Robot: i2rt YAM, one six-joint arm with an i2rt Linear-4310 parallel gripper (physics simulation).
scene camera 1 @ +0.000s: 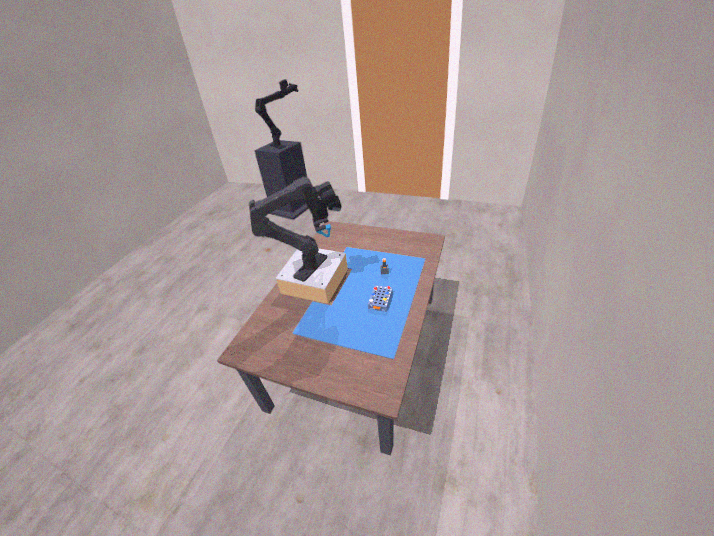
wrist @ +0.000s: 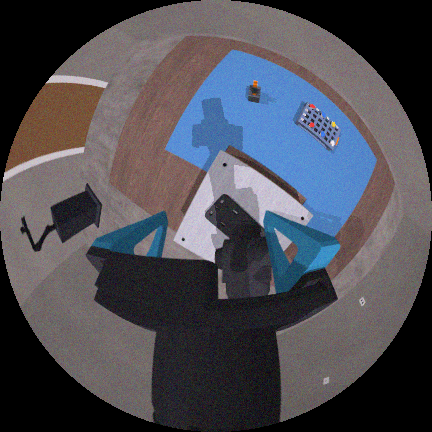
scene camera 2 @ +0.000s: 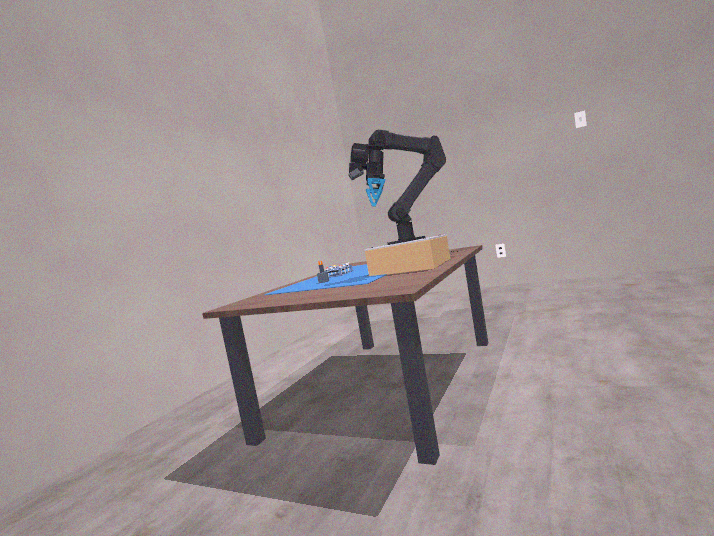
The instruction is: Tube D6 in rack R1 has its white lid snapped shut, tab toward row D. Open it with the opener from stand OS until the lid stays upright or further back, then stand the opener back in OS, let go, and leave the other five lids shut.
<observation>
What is my gripper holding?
Nothing.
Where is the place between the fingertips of my gripper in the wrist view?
215, 215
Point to a blue mat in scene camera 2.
359, 276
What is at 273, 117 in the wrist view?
A blue mat.
</observation>
